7 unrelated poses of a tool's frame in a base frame.
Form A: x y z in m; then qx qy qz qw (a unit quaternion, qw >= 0).
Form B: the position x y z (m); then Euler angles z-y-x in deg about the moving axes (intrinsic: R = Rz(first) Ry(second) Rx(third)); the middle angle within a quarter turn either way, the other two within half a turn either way. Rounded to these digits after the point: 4 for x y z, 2 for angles.
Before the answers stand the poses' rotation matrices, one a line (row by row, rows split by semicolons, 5 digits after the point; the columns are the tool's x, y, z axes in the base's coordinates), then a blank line. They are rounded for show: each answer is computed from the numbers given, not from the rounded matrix.
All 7 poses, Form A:
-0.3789, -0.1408, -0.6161, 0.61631, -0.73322, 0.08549, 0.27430
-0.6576, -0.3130, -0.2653, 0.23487, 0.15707, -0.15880, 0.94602
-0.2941, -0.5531, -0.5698, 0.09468, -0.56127, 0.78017, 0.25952
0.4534, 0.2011, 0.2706, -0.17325, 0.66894, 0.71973, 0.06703
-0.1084, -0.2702, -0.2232, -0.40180, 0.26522, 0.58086, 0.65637
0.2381, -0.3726, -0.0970, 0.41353, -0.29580, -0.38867, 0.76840
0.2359, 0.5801, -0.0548, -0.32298, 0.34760, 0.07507, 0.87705
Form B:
-0.08984 -0.95068 -0.29687; -0.85688 0.22571 -0.46347; 0.50762 0.21274 -0.83490
0.90022 0.37424 0.22259; -0.22667 0.83924 -0.49427; -0.37178 0.39450 0.84033
-0.84737 -0.51122 -0.14359; 0.29866 -0.23525 -0.92491; 0.43905 -0.82663 0.35203
-0.93098 -0.32827 -0.15971; -0.13530 -0.09605 0.98614; -0.33906 0.93969 0.04501
0.18452 -0.97564 -0.11861; 0.54938 0.00232 0.83557; -0.81494 -0.21935 0.53643
0.52288 0.35266 -0.77603; -0.84195 0.35586 -0.40557; 0.13313 0.86544 0.48299
0.74708 -0.35622 0.56124; -0.09286 0.78010 0.61873; -0.65822 -0.51435 0.54971

-0.3789, -0.1408, -0.6161, -95.99, -30.51, 165.70
-0.6576, -0.3130, -0.2653, -14.13, 21.83, 25.15
-0.2941, -0.5531, -0.5698, 160.58, -26.04, -66.93
0.4534, 0.2011, 0.2706, -171.73, 19.82, 87.26
-0.1084, -0.2702, -0.2232, 71.43, 54.58, -22.24
0.2381, -0.3726, -0.0970, -58.16, -7.65, 60.83
0.2359, 0.5801, -0.0548, -7.09, 41.16, -43.10

